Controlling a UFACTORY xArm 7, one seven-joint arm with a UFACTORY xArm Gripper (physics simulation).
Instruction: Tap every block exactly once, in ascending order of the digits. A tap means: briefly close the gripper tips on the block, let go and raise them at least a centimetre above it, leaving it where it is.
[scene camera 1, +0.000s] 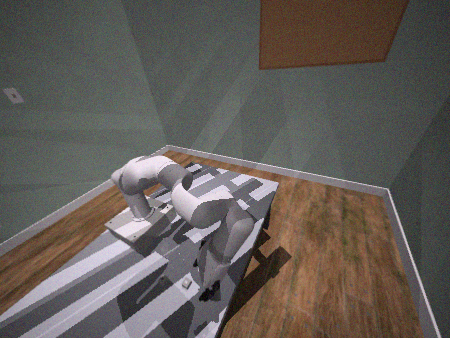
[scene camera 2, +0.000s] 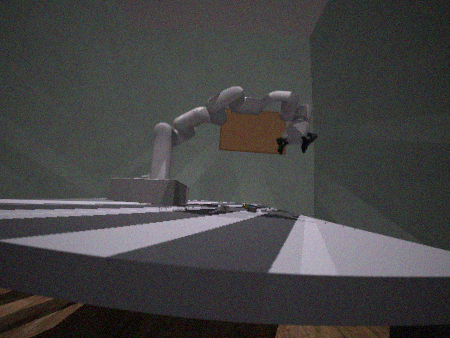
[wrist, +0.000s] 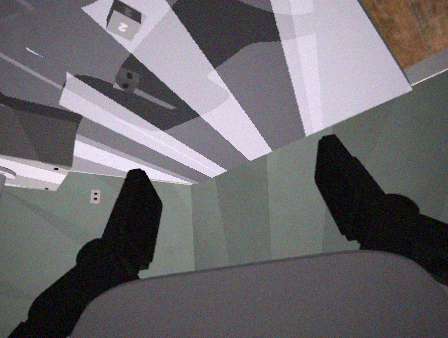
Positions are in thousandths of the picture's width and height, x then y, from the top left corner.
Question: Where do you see my gripper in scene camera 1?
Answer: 446, 833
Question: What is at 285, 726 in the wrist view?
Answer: My gripper.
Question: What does my gripper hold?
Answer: Nothing.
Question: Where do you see my gripper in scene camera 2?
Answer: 646, 448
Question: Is my gripper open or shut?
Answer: Open.
